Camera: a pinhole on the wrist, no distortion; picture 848 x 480 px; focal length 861.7 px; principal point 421.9 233.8 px. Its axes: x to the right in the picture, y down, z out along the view. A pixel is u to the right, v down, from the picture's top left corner.
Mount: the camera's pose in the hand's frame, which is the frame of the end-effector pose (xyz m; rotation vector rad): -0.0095 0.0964 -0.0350 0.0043 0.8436 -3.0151
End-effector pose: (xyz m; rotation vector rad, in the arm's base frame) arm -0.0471 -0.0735 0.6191 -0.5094 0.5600 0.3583
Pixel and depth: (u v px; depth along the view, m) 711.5 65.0 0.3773
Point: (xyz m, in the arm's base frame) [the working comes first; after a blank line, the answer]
In the camera's frame: 0.1268 -0.0739 0.3773

-0.0051 0.0485 0.9497
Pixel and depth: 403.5 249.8 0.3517
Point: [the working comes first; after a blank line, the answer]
In the camera's frame: -0.0075 0.0065 0.3517

0.1006 -0.0054 0.8443
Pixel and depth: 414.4 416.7 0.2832
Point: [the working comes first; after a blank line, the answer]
In the camera's frame: -0.0025 0.0601 0.2832

0.0663 -0.0618 0.7876
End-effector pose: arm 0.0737 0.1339 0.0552 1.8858 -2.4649 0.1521
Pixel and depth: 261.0 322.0 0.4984
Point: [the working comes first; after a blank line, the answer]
In the camera's frame: -0.0931 0.0510 0.4984

0.2609 -0.0360 -0.2890
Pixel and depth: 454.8 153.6 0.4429
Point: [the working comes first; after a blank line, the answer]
In the camera's frame: 0.0169 -0.0412 0.4429

0.1873 0.0982 -0.3045
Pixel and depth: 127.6 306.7 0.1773
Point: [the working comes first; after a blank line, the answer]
In the camera's frame: -0.0606 0.0150 0.1773

0.0713 0.0719 -0.0484
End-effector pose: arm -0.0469 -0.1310 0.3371 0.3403 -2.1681 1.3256
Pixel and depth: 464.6 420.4 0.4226
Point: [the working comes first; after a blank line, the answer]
In the camera's frame: 0.0209 0.0915 0.4226

-0.0184 -0.4732 0.3705
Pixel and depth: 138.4 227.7 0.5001
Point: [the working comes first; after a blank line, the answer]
In the camera's frame: -0.1645 -0.0035 0.5001

-0.2270 -0.5409 0.4072
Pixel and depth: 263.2 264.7 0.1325
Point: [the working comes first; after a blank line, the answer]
In the camera's frame: -0.0244 0.0048 0.1325

-0.0961 -0.1850 0.3022
